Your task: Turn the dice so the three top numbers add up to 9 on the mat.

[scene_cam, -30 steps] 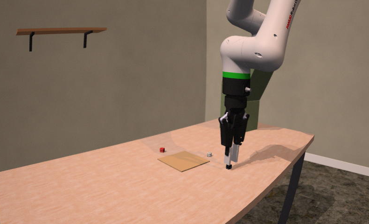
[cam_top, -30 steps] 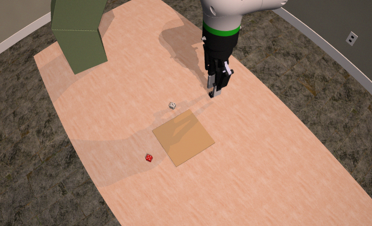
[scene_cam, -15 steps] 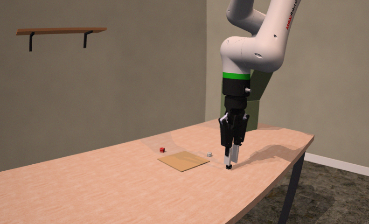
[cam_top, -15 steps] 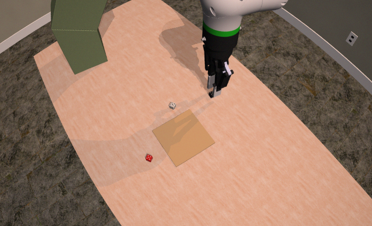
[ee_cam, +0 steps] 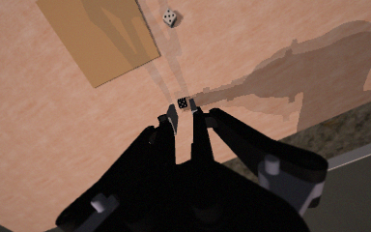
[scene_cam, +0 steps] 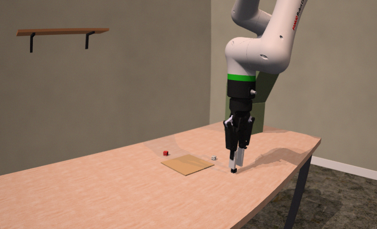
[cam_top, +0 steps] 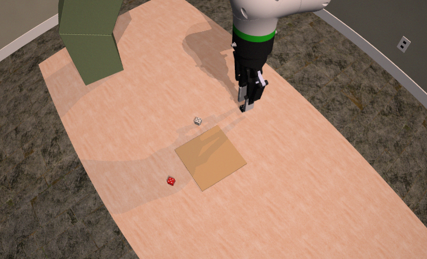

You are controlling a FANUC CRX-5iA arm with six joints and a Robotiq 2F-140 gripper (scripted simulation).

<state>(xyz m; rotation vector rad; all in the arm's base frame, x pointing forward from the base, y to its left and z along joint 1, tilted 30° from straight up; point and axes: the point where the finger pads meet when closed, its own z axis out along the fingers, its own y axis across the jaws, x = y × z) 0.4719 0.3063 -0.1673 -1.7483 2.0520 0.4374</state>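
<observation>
My hand is 1 cm to the left of the black die and 5 cm above it. Round my hand: tan square mat 7 cm ahead, 17 cm to the right, 5 cm below; white die 4 cm behind, 14 cm to the right, 5 cm below; red die 7 cm ahead, 29 cm to the right, 5 cm below.
</observation>
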